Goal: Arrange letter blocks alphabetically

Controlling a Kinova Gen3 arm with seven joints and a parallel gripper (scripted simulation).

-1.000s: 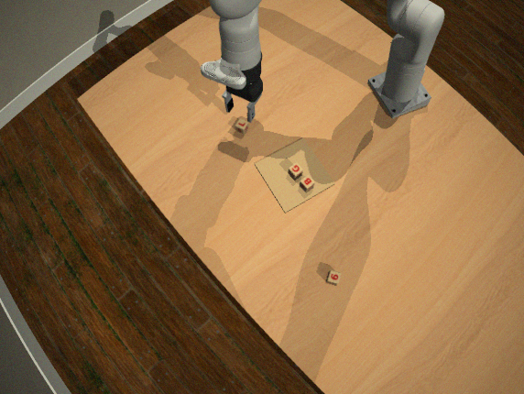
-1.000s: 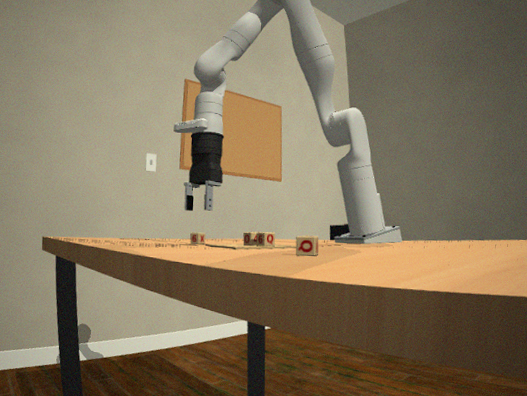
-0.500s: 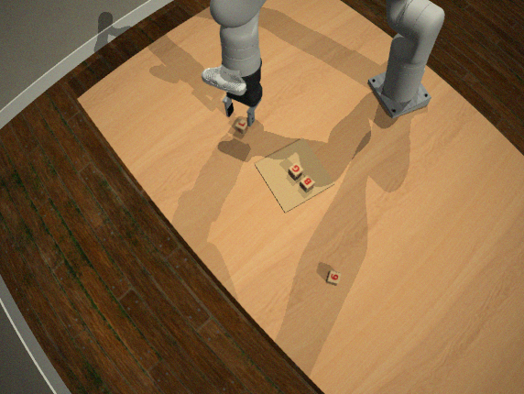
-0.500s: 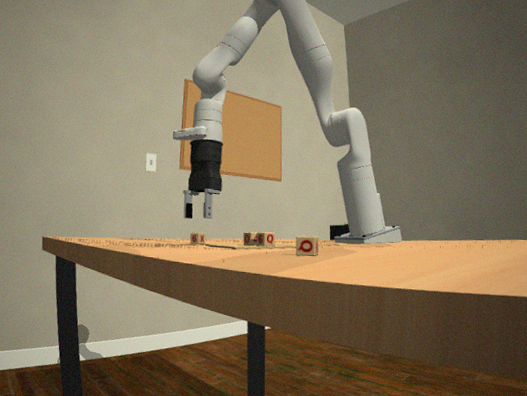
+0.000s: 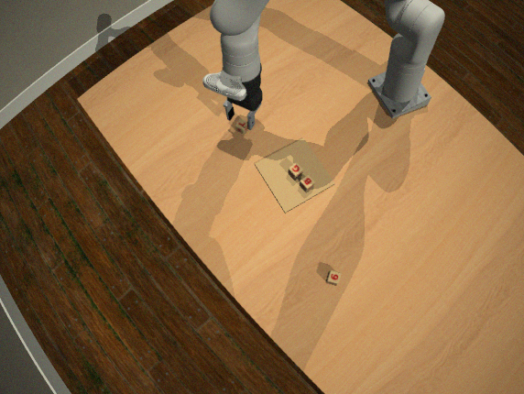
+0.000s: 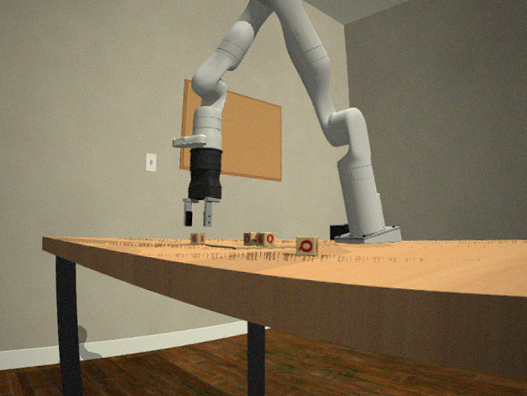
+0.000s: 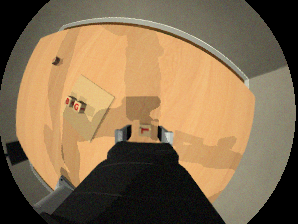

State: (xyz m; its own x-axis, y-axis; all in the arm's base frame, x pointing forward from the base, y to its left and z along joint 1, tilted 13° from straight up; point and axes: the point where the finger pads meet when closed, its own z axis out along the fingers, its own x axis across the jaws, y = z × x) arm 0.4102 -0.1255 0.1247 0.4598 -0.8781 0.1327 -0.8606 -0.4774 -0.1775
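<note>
My hand is 40 mm past the tan mat, 170 mm to the right of it and 60 mm above it. Round my hand: block marked B: 50 mm behind, 210 mm to the left, 40 mm below.
</note>
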